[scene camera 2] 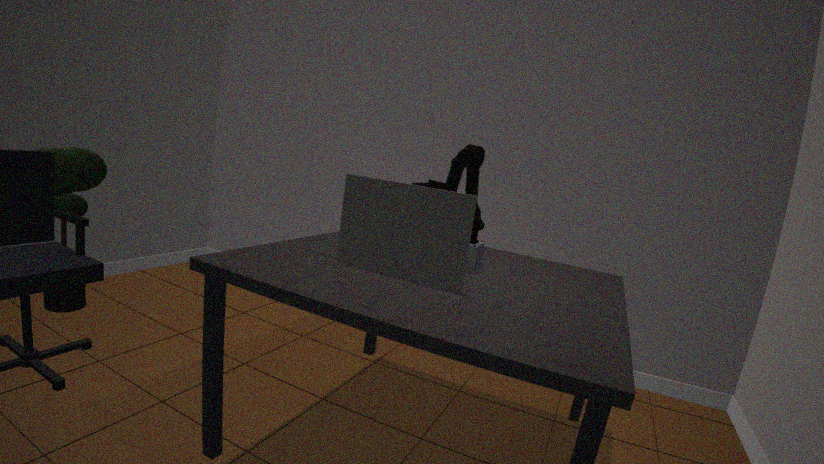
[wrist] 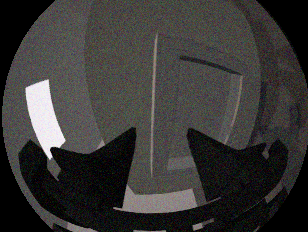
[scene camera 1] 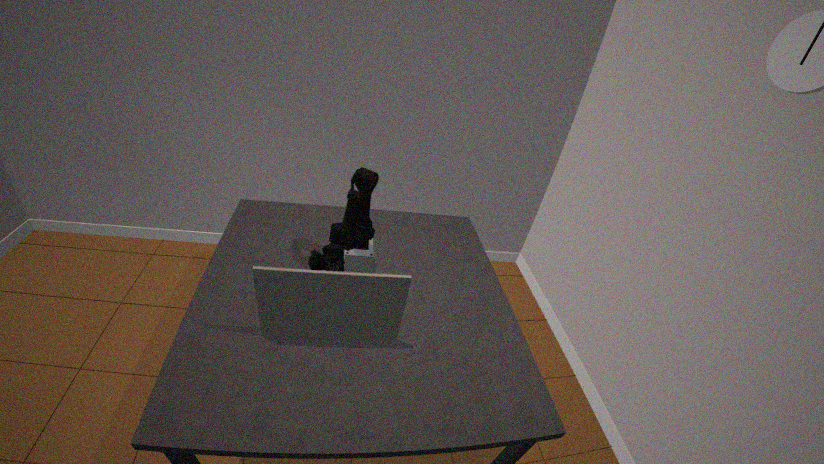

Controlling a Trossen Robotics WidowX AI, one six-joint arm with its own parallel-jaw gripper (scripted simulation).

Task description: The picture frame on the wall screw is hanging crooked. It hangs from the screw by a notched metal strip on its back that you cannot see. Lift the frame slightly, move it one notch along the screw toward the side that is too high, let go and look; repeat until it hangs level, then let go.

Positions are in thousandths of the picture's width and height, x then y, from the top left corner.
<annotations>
picture frame: wrist 635, 369; not seen in scene camera 2 (hidden by a grey wall panel); not seen in scene camera 1 (hidden by a grey wall panel)
</annotations>
